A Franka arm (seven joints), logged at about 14 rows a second.
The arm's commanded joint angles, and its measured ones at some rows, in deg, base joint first. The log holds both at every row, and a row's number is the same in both.
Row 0, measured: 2.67, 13.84, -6.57, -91.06, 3.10, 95.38, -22.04
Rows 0 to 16, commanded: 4.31, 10.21, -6.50, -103.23, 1.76, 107.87, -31.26; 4.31, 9.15, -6.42, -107.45, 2.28, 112.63, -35.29; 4.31, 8.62, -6.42, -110.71, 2.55, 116.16, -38.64; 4.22, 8.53, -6.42, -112.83, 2.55, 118.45, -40.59; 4.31, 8.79, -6.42, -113.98, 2.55, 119.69, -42.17; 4.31, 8.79, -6.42, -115.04, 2.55, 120.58, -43.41; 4.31, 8.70, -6.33, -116.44, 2.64, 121.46, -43.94; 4.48, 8.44, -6.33, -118.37, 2.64, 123.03, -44.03; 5.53, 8.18, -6.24, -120.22, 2.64, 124.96, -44.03; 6.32, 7.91, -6.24, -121.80, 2.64, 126.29, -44.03; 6.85, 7.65, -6.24, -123.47, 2.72, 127.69, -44.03; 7.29, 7.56, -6.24, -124.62, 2.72, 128.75, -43.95; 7.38, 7.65, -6.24, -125.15, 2.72, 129.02, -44.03; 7.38, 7.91, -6.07, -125.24, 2.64, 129.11, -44.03; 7.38, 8.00, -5.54, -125.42, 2.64, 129.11, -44.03; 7.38, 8.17, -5.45, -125.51, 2.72, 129.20, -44.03; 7.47, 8.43, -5.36, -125.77, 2.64, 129.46, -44.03
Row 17, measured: 7.31, 9.91, -5.52, -123.91, 2.89, 128.44, -43.50
